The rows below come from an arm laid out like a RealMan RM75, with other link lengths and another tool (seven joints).
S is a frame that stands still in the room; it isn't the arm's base.
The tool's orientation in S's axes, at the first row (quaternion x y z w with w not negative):
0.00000 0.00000 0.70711 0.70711
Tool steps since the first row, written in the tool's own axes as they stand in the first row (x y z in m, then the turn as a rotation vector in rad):
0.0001 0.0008 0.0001 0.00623 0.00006 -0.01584
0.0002 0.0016 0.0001 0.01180 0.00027 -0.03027
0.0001 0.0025 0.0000 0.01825 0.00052 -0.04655
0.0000 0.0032 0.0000 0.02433 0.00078 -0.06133
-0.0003 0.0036 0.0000 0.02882 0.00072 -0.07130
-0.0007 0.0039 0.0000 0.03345 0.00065 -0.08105
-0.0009 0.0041 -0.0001 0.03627 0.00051 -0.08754
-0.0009 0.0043 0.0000 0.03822 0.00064 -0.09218
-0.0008 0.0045 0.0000 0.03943 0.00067 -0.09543
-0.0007 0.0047 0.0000 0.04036 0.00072 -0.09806
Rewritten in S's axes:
-0.0008 0.0001 0.0001 -0.00006 0.00623 -0.01584
-0.0016 0.0002 0.0001 -0.00027 0.01180 -0.03027
-0.0025 0.0001 0.0000 -0.00052 0.01825 -0.04655
-0.0032 0.0000 0.0000 -0.00078 0.02433 -0.06133
-0.0036 -0.0003 0.0000 -0.00072 0.02882 -0.07130
-0.0039 -0.0007 0.0000 -0.00065 0.03345 -0.08105
-0.0041 -0.0009 -0.0001 -0.00051 0.03627 -0.08754
-0.0043 -0.0009 0.0000 -0.00064 0.03822 -0.09218
-0.0045 -0.0008 0.0000 -0.00067 0.03943 -0.09543
-0.0047 -0.0007 0.0000 -0.00072 0.04036 -0.09806

